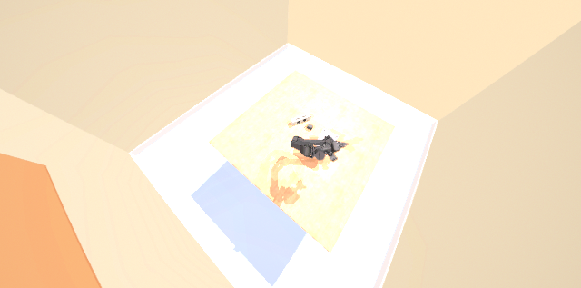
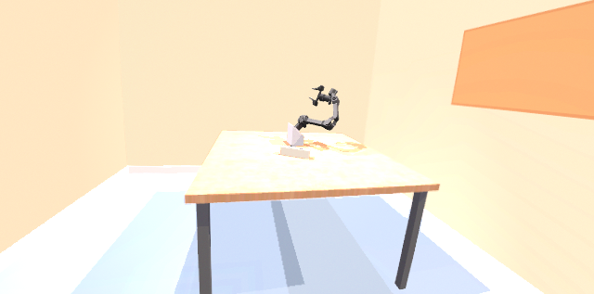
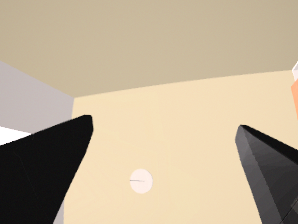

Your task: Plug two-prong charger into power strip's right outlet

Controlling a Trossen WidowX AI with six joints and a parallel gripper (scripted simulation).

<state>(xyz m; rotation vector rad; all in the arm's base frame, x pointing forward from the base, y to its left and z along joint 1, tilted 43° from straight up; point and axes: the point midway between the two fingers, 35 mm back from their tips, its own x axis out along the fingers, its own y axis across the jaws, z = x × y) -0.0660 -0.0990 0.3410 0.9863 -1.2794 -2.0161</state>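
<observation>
Now: gripper tip 380 mm short of the black two-prong charger, 180 mm to the left of it and 410 mm above it.
</observation>
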